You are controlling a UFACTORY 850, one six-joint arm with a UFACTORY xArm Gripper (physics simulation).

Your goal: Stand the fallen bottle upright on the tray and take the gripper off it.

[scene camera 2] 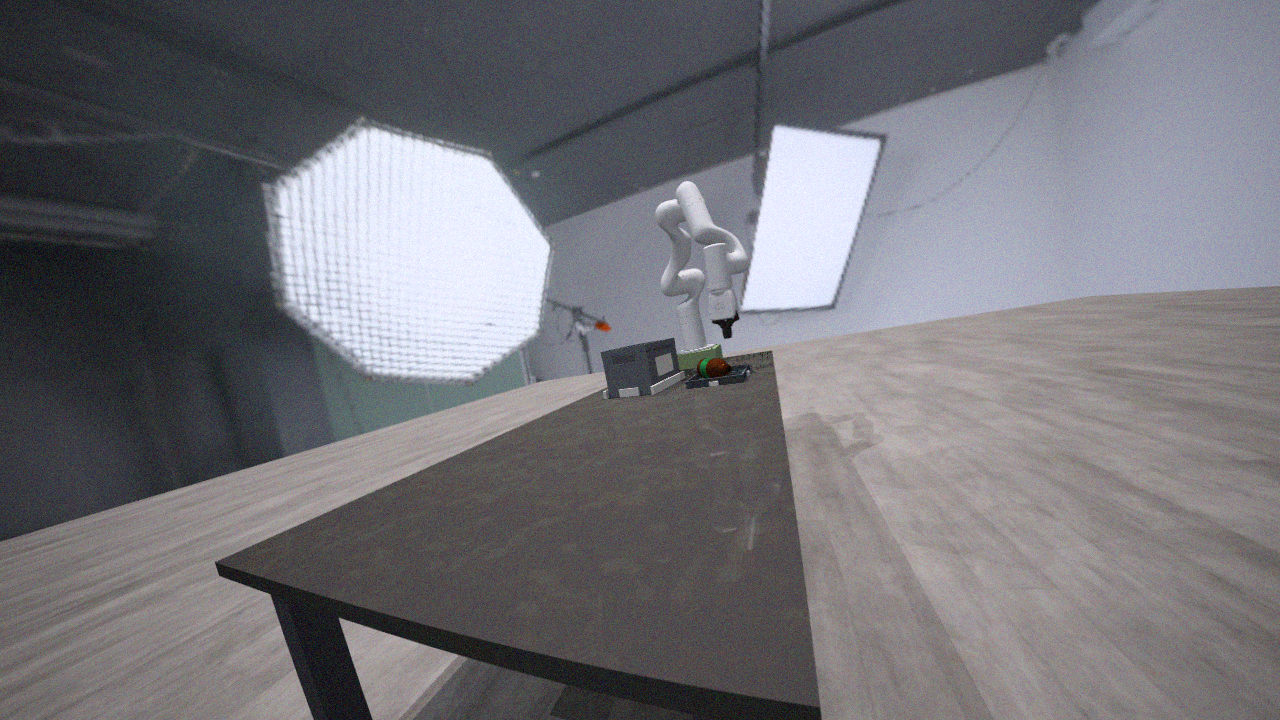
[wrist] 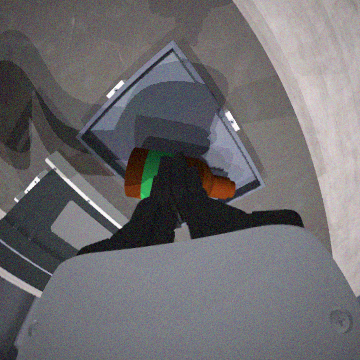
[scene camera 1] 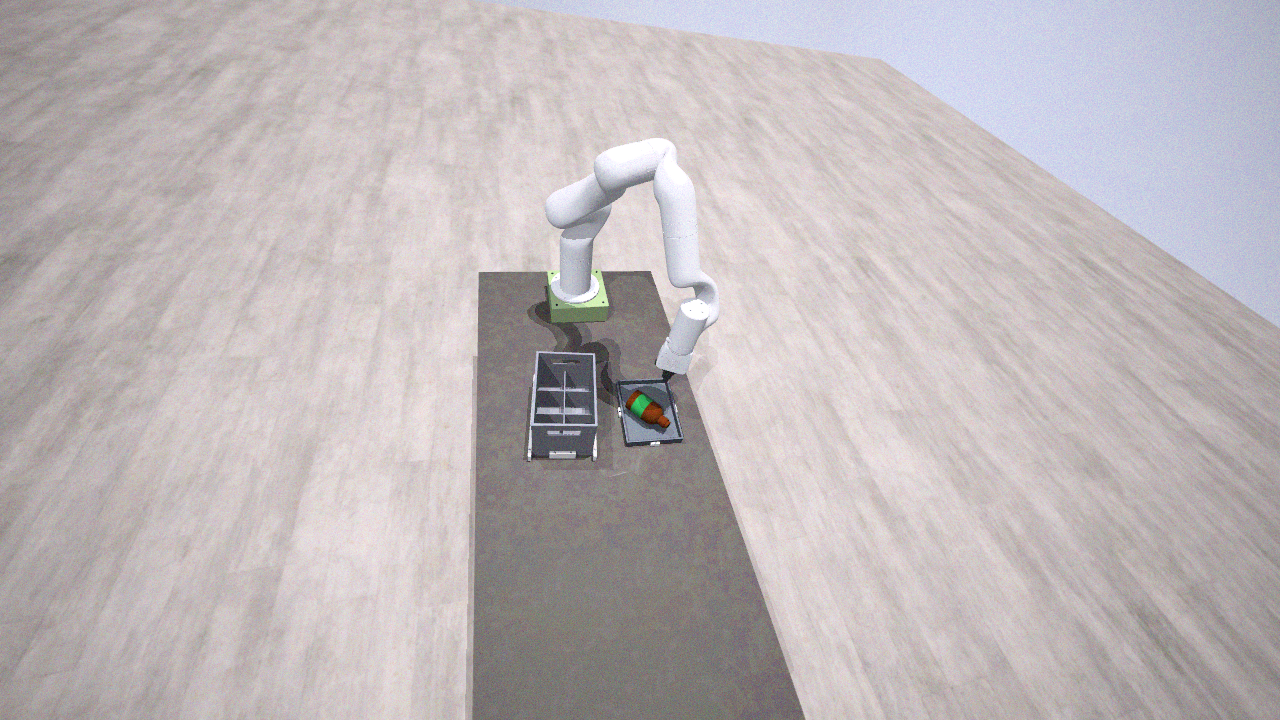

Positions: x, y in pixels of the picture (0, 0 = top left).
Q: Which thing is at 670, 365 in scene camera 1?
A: My gripper.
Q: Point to a brown bottle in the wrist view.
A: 142, 165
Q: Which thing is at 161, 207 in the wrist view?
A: My gripper.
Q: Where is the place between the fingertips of my gripper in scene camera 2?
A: At 727, 338
